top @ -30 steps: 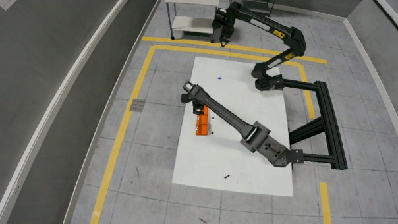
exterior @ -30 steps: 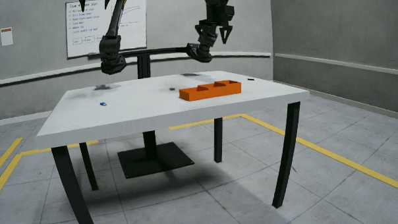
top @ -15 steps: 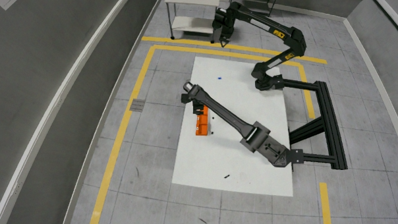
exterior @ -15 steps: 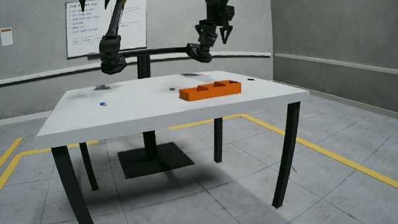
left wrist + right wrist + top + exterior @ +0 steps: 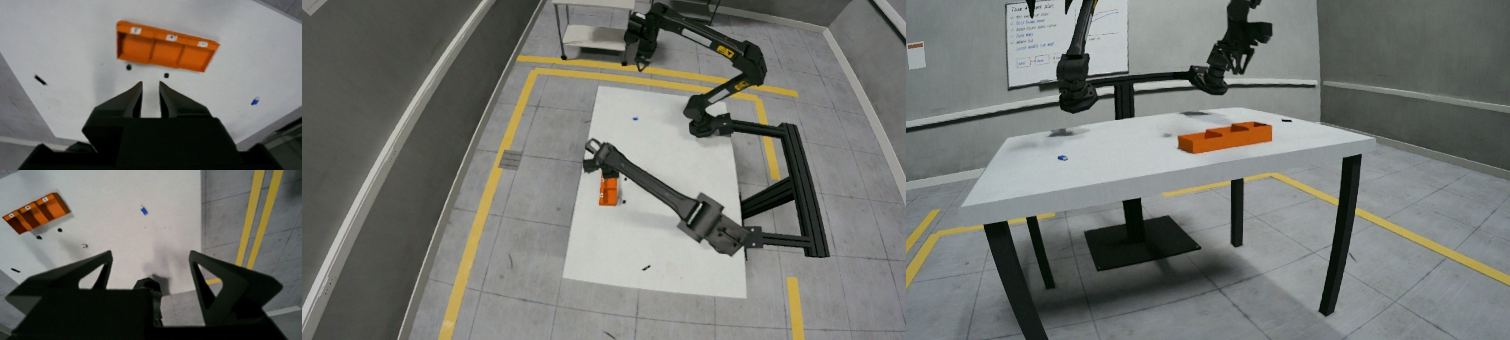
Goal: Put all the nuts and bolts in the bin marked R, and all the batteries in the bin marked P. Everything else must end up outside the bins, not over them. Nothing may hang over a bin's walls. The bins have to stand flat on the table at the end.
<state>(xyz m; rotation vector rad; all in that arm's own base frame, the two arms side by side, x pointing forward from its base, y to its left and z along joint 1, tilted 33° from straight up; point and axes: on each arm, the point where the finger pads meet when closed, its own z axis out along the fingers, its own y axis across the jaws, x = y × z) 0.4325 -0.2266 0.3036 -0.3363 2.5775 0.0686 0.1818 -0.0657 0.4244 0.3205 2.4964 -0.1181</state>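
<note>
Right now my left hand is 18 cm past the black elongated item, 38 cm to the right of it and 19 cm above it. Round my left hand: pale part (21 cm behind, 12 cm to the right, 19 cm below); then blue item (16 cm behind, 47 cm to the right, 19 cm below); then orange bin (5 cm to the right, 17 cm below).
</note>
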